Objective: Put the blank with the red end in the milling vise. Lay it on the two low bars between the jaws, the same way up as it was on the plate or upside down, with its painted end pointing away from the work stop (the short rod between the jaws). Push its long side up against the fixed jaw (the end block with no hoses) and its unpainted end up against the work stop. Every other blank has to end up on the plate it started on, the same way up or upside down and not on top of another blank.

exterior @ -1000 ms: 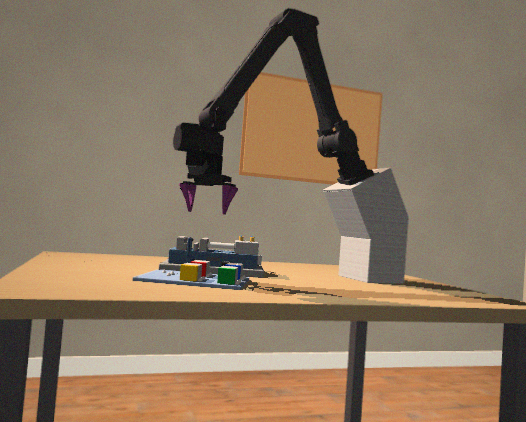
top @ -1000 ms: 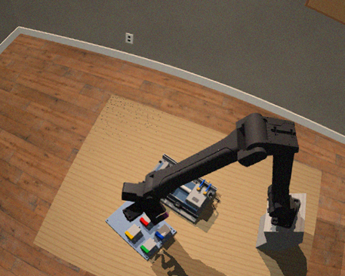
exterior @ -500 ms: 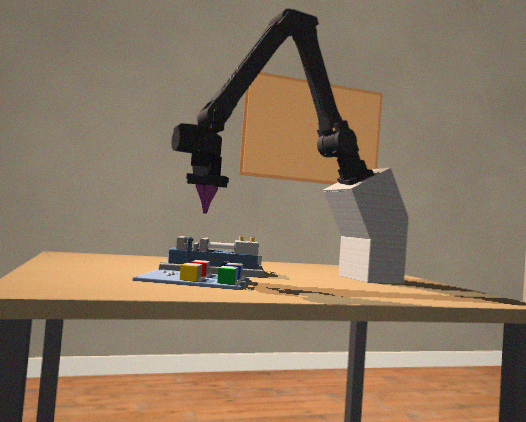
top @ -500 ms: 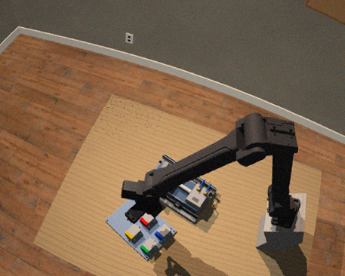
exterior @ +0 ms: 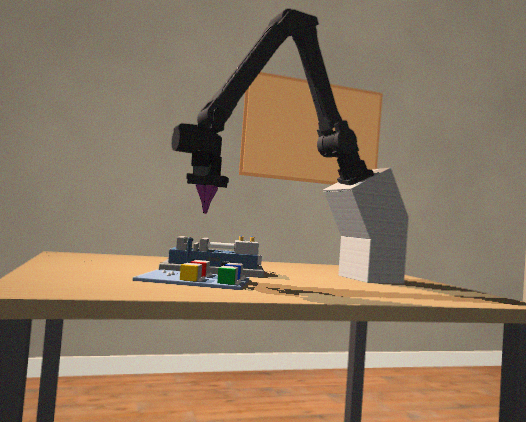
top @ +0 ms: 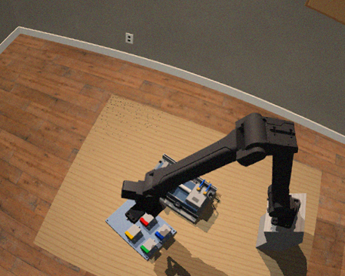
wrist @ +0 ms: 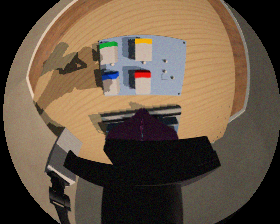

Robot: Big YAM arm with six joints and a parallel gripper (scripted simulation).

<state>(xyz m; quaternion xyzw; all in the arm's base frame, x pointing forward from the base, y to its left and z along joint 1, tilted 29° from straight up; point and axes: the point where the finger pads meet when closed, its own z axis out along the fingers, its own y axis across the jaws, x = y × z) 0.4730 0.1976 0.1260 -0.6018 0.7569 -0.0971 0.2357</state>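
Now: the red-ended blank 15 cm below my hand. From my hand the other things lie so: blue-ended blank (9 cm behind, 2 cm to the left, 15 cm below); light blue plate (1 cm ahead, 4 cm to the left, 18 cm below); yellow-ended blank (2 cm ahead, 9 cm to the left, 15 cm below).
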